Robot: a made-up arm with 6 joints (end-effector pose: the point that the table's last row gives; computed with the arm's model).
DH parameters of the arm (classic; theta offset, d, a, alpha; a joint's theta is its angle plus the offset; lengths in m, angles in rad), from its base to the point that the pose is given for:
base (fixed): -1.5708 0 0.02 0
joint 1: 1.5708 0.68 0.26 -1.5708
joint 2: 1.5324 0 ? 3.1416
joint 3: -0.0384 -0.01 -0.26 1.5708
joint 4: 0 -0.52 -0.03 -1.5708
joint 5: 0 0.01 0.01 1.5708
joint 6: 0 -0.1 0.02 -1.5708
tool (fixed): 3.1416 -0.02 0 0
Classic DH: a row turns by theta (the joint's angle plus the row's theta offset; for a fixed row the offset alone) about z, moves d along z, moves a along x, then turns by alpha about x.
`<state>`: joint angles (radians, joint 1 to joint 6).
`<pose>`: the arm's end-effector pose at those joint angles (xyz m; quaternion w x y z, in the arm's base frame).
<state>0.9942 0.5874 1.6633 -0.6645 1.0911 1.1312</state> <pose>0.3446 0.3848 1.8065 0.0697 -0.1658 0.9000 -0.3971</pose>
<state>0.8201 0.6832 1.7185 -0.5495 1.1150 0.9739</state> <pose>0.4410 0.3693 1.7836 0.0908 -0.0685 0.9002 -0.4204</pose>
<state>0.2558 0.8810 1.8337 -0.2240 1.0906 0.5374</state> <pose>0.6849 0.1431 1.7224 0.0842 0.1732 0.8022 -0.5652</pose>
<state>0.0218 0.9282 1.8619 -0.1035 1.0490 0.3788</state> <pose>0.7336 -0.0030 1.7039 0.0373 0.2349 0.7401 -0.6291</pose>
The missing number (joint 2, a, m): -0.5204
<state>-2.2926 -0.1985 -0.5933 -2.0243 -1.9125 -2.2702</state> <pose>-0.4130 -0.6050 1.2543 0.8410 -0.3607 0.1265 0.3829</pose>
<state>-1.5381 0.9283 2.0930 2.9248 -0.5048 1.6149</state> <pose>0.0508 -0.6332 1.6750 0.0996 -0.0297 0.6691 -0.7358</pose>
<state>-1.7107 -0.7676 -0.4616 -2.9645 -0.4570 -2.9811</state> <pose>-0.0187 -0.4150 1.4715 0.7764 -0.3146 -0.5113 0.1916</pose>
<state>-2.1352 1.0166 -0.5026 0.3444 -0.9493 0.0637</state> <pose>-0.4921 -0.7874 0.4284 0.1685 0.6544 -0.2967 -0.6748</pose>
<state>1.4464 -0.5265 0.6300 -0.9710 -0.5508 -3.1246</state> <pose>-0.0021 -0.0010 1.7702 0.0080 0.4133 0.4108 -0.8126</pose>
